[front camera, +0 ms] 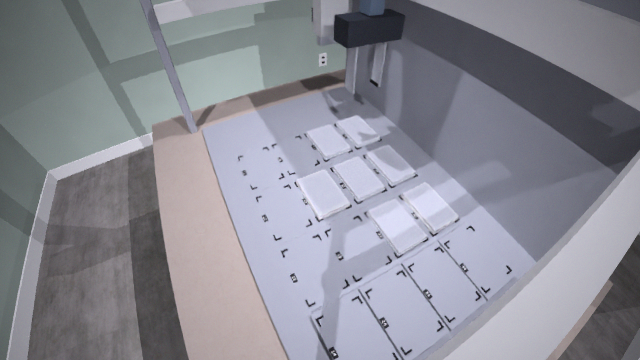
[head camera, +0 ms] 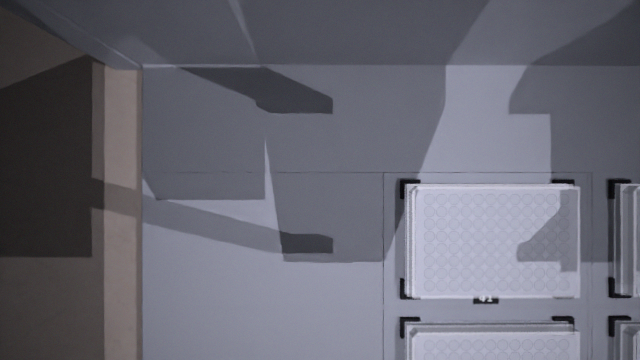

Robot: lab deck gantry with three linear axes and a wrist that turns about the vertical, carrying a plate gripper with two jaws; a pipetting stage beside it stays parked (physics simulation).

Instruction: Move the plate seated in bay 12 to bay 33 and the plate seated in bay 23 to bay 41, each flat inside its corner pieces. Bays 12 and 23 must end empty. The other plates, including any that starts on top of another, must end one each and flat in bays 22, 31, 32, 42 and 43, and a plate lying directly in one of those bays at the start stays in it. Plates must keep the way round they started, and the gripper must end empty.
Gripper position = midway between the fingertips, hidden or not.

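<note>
Grey wall (front camera: 535, 145), also (head camera: 572, 40). Plate (head camera: 461, 241). Plate (front camera: 402, 233). Bay 12 (front camera: 287, 217). Bay 41 (head camera: 393, 207). Bay 44 (front camera: 487, 269). My gripper (front camera: 362, 87).
</note>
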